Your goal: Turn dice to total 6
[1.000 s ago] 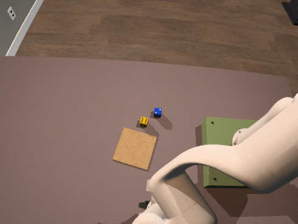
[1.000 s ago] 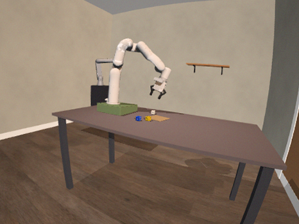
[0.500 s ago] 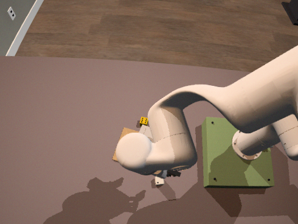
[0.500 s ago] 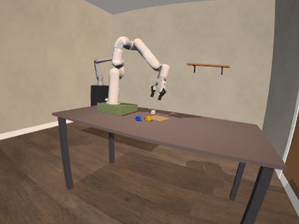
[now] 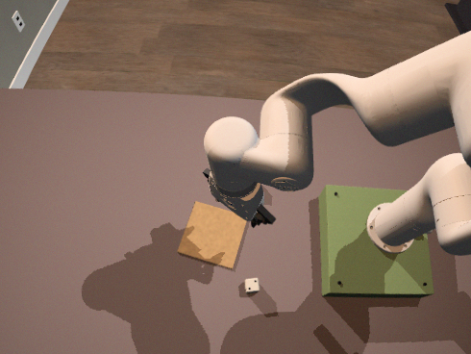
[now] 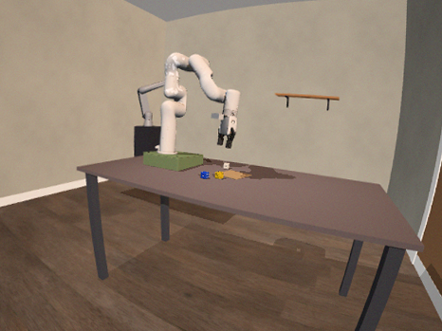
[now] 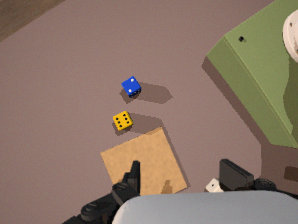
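My hand is 140 mm above the yellow die, 100 mm to the left of it and 20 mm short of it. From my hand the other things lie so: blue die (140 mm to the right, 140 mm below, 30 mm behind); then tan mat (150 mm below, 60 mm ahead, 10 mm to the left); then white die (140 mm to the left, 140 mm below, 40 mm behind).
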